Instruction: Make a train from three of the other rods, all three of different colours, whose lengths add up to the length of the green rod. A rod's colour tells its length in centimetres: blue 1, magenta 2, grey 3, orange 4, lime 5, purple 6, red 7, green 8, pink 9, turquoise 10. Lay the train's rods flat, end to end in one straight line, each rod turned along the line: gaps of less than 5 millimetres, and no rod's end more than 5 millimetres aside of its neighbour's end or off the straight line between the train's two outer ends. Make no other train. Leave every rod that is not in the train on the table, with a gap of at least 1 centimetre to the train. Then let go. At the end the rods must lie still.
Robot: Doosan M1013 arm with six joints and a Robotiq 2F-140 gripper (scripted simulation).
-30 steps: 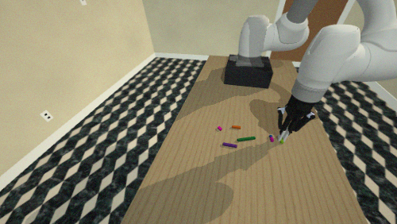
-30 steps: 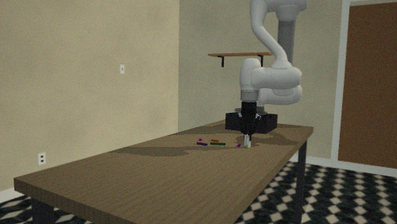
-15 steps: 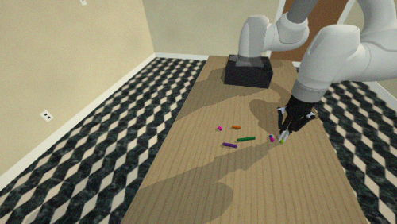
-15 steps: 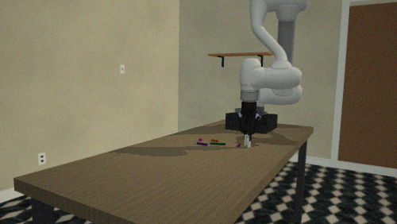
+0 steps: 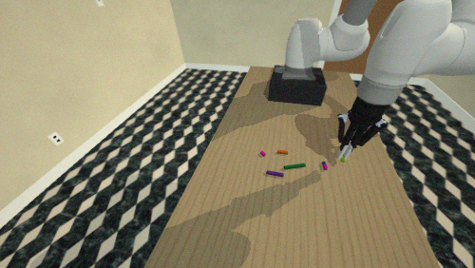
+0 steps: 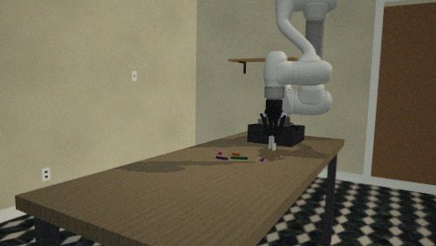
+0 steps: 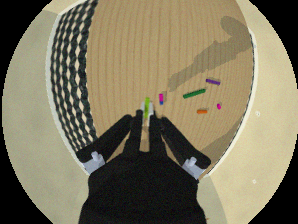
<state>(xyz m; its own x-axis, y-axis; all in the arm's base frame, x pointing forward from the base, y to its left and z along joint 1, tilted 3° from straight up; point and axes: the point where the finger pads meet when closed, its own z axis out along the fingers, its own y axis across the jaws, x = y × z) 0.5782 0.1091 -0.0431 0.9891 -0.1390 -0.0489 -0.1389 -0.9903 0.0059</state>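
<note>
Now: hand 8 cm above the tiny blue piece, 4 cm to the left of it and 1 cm past it. The rest, counted from my hand: orange rod: 20 cm to the right, 8 cm below, 5 cm behind; then lime rod: 3 cm below; then green rod: 15 cm to the right, 8 cm below, 2 cm ahead.
</note>
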